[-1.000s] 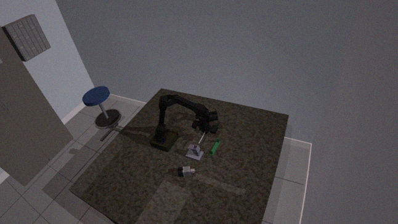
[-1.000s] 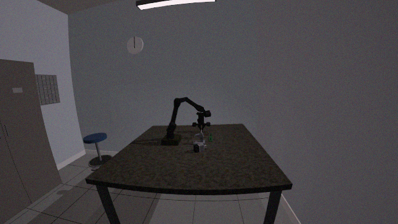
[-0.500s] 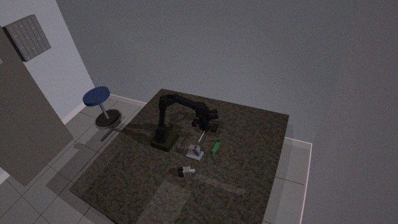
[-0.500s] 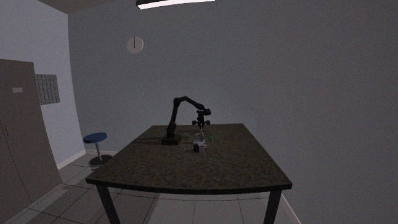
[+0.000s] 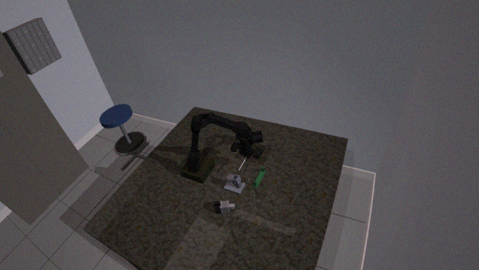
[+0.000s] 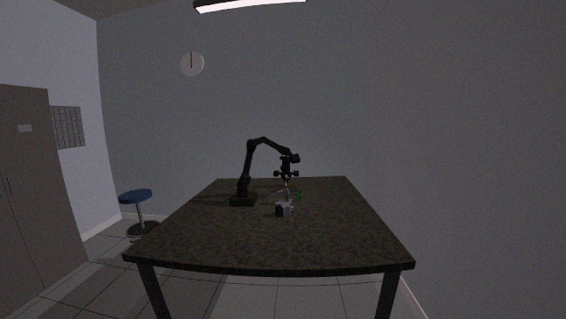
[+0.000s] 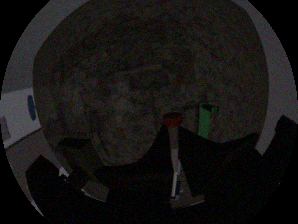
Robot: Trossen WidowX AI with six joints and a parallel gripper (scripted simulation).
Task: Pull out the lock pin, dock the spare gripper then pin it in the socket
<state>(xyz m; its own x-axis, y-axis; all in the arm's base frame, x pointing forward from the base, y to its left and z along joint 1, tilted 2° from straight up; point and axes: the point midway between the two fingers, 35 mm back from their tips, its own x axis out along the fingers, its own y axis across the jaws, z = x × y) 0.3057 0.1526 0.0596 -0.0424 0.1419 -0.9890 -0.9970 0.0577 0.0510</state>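
Right now my gripper tip is 9 cm short of the green bracket, 7 cm to the left of it and 6 cm above it. The rest, counted from my gripper tip: grey mount 2 cm behind, 17 cm to the right, 3 cm below; then spare gripper 2 cm behind, 33 cm to the right, 5 cm below.
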